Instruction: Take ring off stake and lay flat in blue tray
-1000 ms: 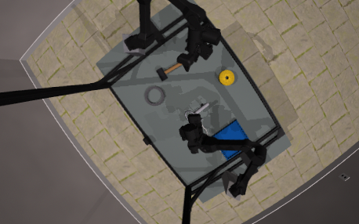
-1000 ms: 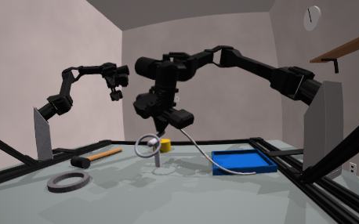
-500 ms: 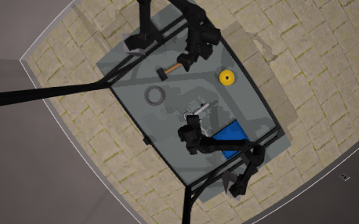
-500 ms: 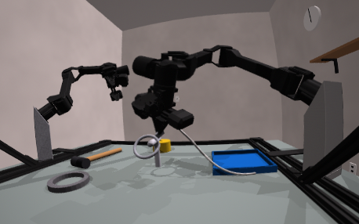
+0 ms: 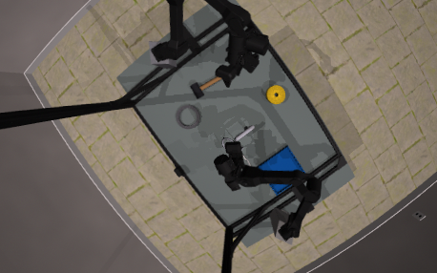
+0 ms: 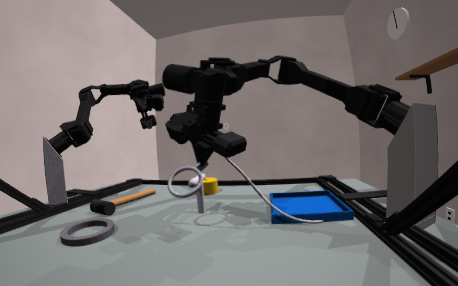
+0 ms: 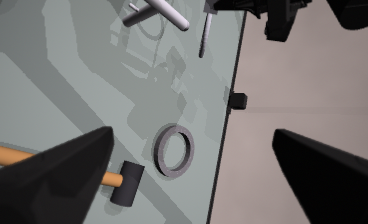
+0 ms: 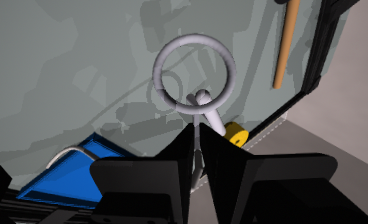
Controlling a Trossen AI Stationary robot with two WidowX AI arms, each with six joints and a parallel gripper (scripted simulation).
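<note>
My right hand is 12 cm short of the blue tray, 24 cm to the left of it and 16 cm above it.
</note>
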